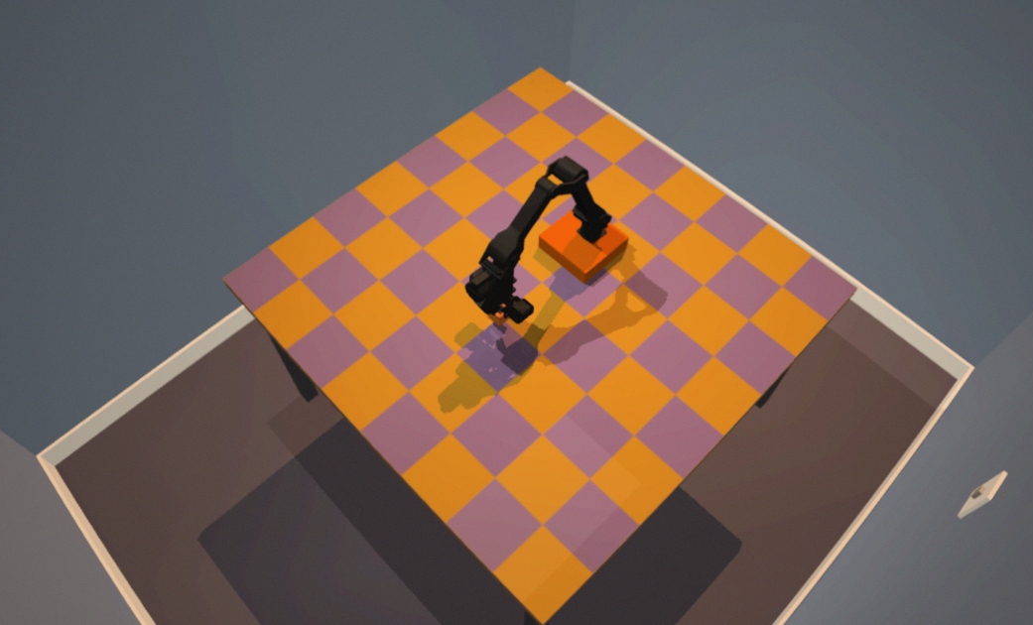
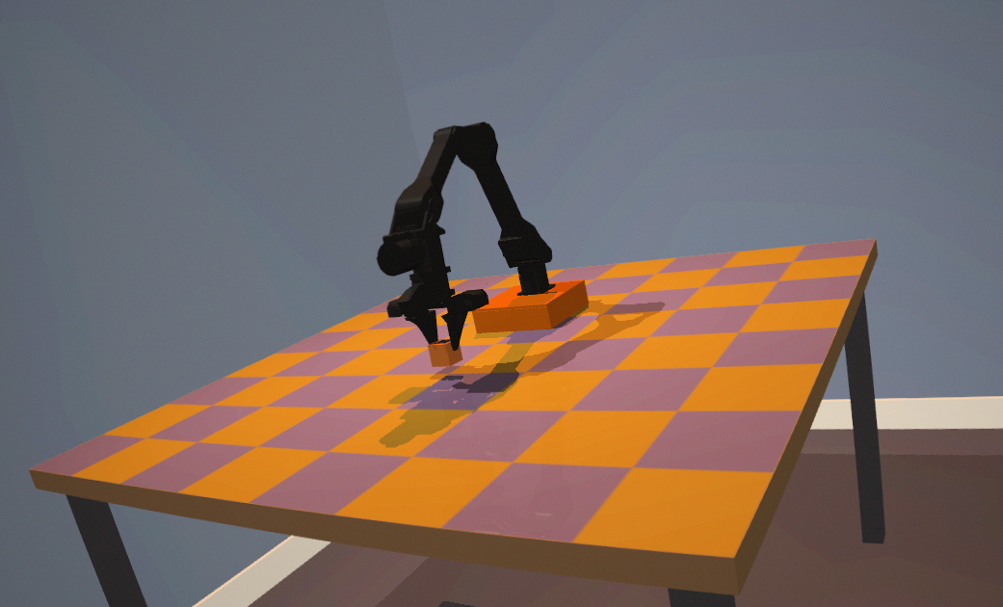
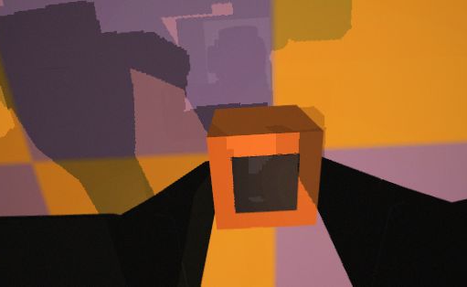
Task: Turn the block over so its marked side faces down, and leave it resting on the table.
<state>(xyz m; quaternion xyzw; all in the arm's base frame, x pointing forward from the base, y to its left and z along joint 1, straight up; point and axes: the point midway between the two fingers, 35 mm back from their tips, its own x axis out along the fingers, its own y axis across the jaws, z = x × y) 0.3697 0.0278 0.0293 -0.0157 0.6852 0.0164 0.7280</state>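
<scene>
Now: the small orange block 1 cm above my gripper tip.
</scene>
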